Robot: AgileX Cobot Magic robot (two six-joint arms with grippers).
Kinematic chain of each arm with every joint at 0, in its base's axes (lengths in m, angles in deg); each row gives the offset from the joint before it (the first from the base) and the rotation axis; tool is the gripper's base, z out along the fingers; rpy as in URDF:
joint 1: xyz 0 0 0.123 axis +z
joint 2: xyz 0 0 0 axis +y
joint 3: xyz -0.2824 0 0.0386 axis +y
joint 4: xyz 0.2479 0 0.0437 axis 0.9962 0 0.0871
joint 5: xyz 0 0 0 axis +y
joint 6: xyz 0.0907 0 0.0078 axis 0.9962 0 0.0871
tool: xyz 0 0 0 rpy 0 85 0
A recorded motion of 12 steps. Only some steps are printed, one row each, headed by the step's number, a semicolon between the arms.
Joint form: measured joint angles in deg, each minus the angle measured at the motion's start. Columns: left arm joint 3, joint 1, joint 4, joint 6, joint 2, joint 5; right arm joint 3, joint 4, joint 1, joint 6, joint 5, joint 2.
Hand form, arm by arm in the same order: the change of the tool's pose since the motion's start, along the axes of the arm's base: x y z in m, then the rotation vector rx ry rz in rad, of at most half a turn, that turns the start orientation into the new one. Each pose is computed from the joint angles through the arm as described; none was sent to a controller.
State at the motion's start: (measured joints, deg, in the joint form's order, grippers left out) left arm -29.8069 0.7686 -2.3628 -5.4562 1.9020 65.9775; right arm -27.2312 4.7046 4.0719 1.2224 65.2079 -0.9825
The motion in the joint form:
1: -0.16 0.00 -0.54 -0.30 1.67 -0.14; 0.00 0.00 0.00 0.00 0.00 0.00
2: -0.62 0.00 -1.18 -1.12 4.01 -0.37; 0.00 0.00 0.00 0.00 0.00 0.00
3: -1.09 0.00 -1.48 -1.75 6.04 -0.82; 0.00 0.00 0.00 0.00 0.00 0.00
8: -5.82 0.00 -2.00 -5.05 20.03 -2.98; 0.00 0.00 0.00 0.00 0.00 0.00
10: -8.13 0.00 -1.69 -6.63 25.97 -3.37; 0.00 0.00 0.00 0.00 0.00 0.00
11: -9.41 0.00 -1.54 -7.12 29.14 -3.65; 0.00 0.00 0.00 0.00 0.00 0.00
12: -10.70 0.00 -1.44 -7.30 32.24 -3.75; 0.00 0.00 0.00 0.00 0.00 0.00
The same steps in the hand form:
1: 0.0043 -0.0007 0.0011 -0.0127 0.0240 -0.0020; 0.0000 0.0000 0.0000 0.0000 0.0000 0.0000
2: 0.0101 -0.0016 0.0036 -0.0346 0.0532 0.0007; 0.0000 0.0000 0.0000 0.0000 0.0000 0.0000
3: 0.0154 -0.0019 0.0063 -0.0486 0.0729 0.0051; 0.0000 0.0000 0.0000 0.0000 0.0000 0.0000
8: 0.0541 -0.0020 0.0261 -0.1043 0.1992 0.0426; 0.0000 0.0000 0.0000 0.0000 0.0000 0.0000
10: 0.0723 -0.0013 0.0326 -0.1202 0.2565 0.0659; 0.0000 0.0000 0.0000 0.0000 0.0000 0.0000
11: 0.0827 -0.0010 0.0356 -0.1239 0.2847 0.0745; 0.0000 0.0000 0.0000 0.0000 0.0000 0.0000
12: 0.0930 -0.0007 0.0380 -0.1240 0.3146 0.0792; 0.0000 0.0000 0.0000 0.0000 0.0000 0.0000

